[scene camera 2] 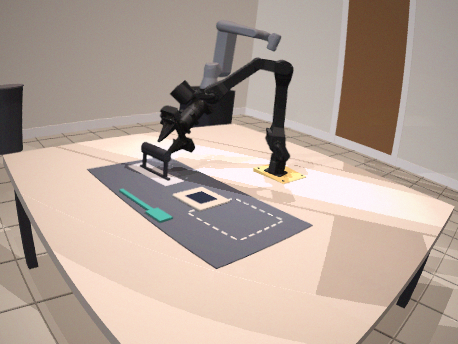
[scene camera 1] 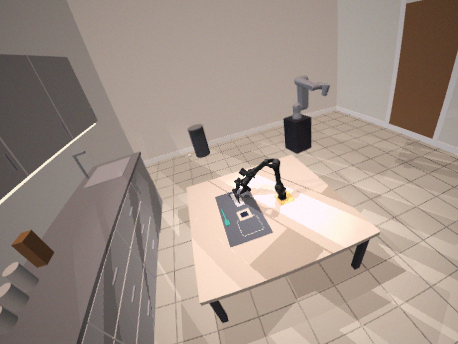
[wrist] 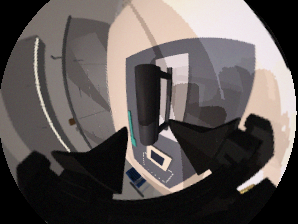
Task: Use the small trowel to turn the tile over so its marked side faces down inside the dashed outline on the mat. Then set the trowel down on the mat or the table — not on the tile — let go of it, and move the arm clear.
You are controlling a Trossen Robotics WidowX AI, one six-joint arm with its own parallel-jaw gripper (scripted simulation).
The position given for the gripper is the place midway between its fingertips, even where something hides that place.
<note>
The gripper (scene camera 2: 162, 148) is open, with nothing in its grasp. Further things: a tile (scene camera 2: 200, 198).
The gripper is seen too in the wrist view (wrist: 148, 125).
</note>
